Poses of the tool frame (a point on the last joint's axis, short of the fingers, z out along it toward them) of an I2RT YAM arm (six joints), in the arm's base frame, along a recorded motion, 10 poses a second.
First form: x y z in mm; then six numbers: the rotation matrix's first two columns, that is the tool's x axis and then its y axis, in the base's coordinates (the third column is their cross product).
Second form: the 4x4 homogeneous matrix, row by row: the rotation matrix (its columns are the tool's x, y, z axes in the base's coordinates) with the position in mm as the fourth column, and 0 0 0 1 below. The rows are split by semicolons. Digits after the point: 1 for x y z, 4 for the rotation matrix.
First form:
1: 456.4, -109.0, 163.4, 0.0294, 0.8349, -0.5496, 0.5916, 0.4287, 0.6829
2: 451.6, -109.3, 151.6, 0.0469, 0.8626, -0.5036, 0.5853, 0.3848, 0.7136
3: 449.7, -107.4, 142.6, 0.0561, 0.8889, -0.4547, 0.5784, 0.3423, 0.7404
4: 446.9, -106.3, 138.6, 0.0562, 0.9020, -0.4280, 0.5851, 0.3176, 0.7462
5: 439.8, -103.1, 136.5, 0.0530, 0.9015, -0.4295, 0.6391, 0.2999, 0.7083
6: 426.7, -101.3, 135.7, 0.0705, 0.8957, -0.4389, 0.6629, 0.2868, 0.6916
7: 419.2, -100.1, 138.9, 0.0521, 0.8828, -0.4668, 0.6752, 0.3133, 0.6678
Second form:
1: 0.0294, 0.5916, 0.8058, 456.4; 0.8349, 0.4287, -0.3452, -109.0; -0.5496, 0.6829, -0.4813, 163.4; 0, 0, 0, 1
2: 0.0469, 0.5853, 0.8093, 451.6; 0.8626, 0.3848, -0.3282, -109.3; -0.5036, 0.7136, -0.4868, 151.6; 0, 0, 0, 1
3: 0.0561, 0.5784, 0.8138, 449.7; 0.8889, 0.3423, -0.3045, -107.4; -0.4547, 0.7404, -0.4949, 142.6; 0, 0, 0, 1
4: 0.0562, 0.5851, 0.8090, 446.9; 0.9020, 0.3176, -0.2924, -106.3; -0.4280, 0.7462, -0.5099, 138.6; 0, 0, 0, 1
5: 0.0530, 0.6391, 0.7673, 439.8; 0.9015, 0.2999, -0.3120, -103.1; -0.4295, 0.7083, -0.5603, 136.5; 0, 0, 0, 1
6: 0.0705, 0.6629, 0.7453, 426.7; 0.8957, 0.2868, -0.3397, -101.3; -0.4389, 0.6916, -0.5735, 135.7; 0, 0, 0, 1
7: 0.0521, 0.6752, 0.7358, 419.2; 0.8828, 0.3133, -0.3500, -100.1; -0.4668, 0.6678, -0.5797, 138.9; 0, 0, 0, 1
